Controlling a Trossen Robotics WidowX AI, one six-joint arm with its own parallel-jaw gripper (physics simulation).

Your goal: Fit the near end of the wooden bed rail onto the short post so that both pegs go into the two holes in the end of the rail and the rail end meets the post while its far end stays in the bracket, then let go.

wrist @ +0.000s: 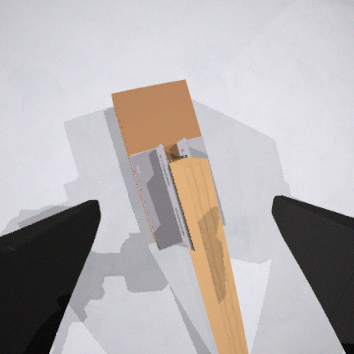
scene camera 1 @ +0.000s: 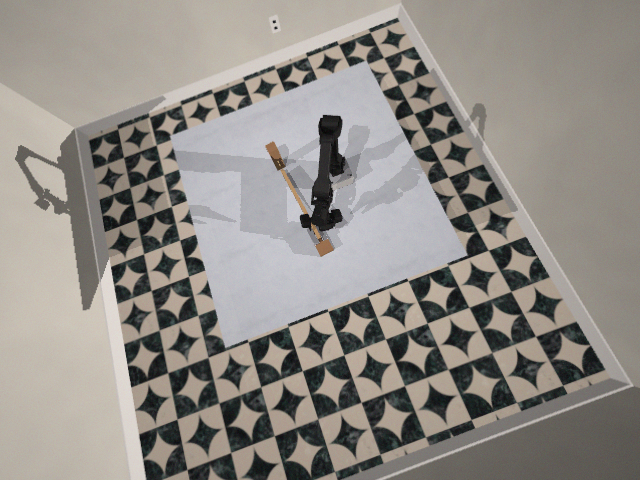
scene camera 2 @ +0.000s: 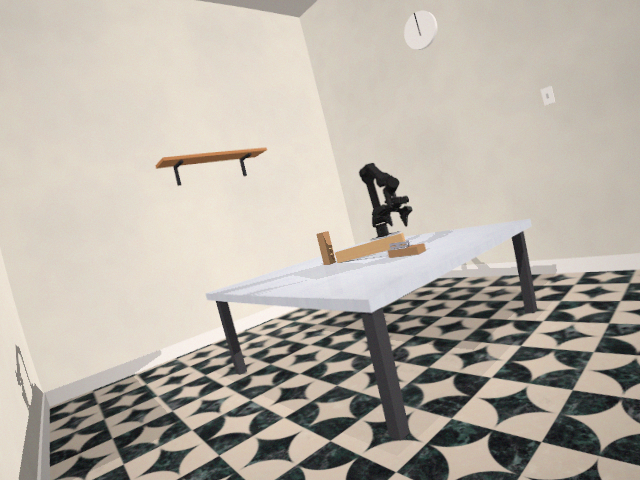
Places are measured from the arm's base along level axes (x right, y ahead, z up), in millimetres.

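Pixels of known places: gripper, fingertip midpoint: [wrist: 187, 206] [scene camera 2: 399, 226]; arm's base at its link origin: [scene camera 1: 336, 169] [scene camera 2: 383, 235].
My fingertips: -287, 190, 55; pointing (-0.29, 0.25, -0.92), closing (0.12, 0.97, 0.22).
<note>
Ahead of a thing's pixels: the offset from my fingertips to its top centre, as dx, dy, dz. "*": to the spot under its first point. Level surfaces: height alone.
The pale wooden rail [scene camera 1: 295, 193] [scene camera 2: 364, 249] [wrist: 230, 310] runs between the short post {* +455, +88, +45} [scene camera 1: 272, 150] [scene camera 2: 323, 246] and the grey bracket [scene camera 2: 399, 245] [wrist: 159, 200]. The post stands upright. Small peg-like marks show on its rail side, and a narrow gap seems to show beside the rail's near end. Peg seating is too small to tell. The far end lies between the bracket's side walls in the wrist view; its depth is unclear. My gripper [scene camera 1: 321, 219] [scene camera 2: 398, 225] [wrist: 187, 206] is open and empty above the rail near the bracket, a finger to either side.
The bracket sits on a brown wooden block {-25, +18, -100} [scene camera 1: 324, 249] [scene camera 2: 408, 251] [wrist: 155, 117] on the white table {dz -135} [scene camera 1: 268, 289] [scene camera 2: 310, 289]. My arm's base stands behind the rail in scene camera 2. A wall shelf [scene camera 2: 211, 157] hangs away from the table.
</note>
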